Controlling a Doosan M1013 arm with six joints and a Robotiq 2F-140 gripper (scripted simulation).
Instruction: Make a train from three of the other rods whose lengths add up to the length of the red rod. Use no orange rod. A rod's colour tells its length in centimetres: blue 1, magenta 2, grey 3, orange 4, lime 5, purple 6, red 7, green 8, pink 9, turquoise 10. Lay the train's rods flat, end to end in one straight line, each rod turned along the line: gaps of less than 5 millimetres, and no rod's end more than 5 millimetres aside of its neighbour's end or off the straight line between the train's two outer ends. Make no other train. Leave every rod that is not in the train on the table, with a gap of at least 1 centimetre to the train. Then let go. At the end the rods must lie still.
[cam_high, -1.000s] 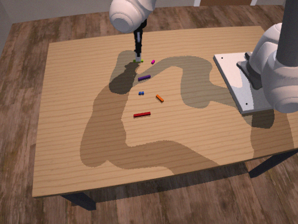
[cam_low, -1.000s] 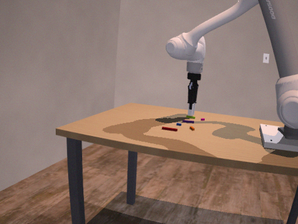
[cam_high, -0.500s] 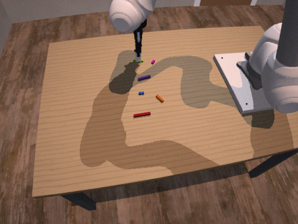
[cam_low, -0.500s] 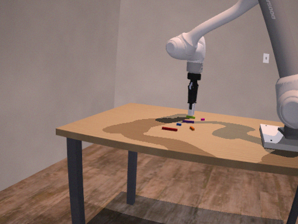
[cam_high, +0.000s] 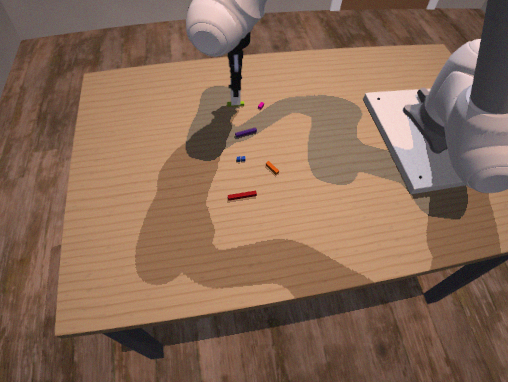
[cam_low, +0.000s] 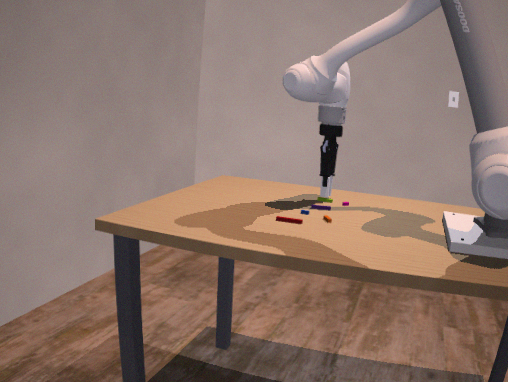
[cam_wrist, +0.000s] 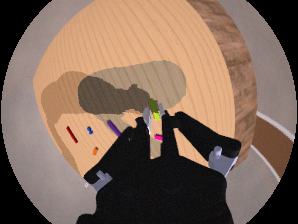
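Right now the lime rod is 50 mm below my hand. Also, from my hand: orange rod (250 mm to the left, 50 mm below, 30 mm behind); magenta rod (70 mm behind, 50 mm below, 30 mm to the left); purple rod (120 mm to the left, 50 mm below).
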